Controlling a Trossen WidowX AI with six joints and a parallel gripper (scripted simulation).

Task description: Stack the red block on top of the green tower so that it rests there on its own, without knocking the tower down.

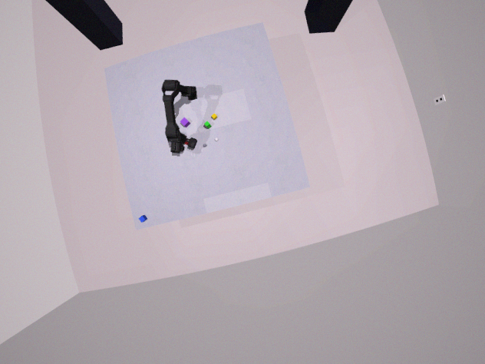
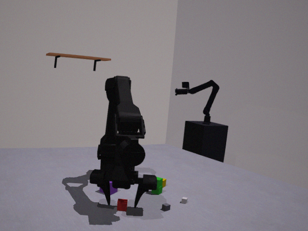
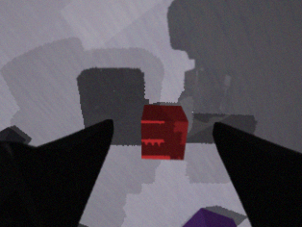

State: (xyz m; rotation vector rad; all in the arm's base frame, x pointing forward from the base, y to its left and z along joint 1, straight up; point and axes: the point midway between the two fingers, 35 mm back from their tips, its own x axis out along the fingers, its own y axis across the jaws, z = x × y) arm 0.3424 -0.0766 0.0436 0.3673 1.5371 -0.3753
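My gripper tip is now 220 mm to the right of the yellow block and 150 mm past it. From my gripper tip the other things lie so: red block (right at my gripper tip); then purple block (140 mm behind, 10 mm to the left, 10 mm above); then grey cube (130 mm to the left, 40 mm ahead).
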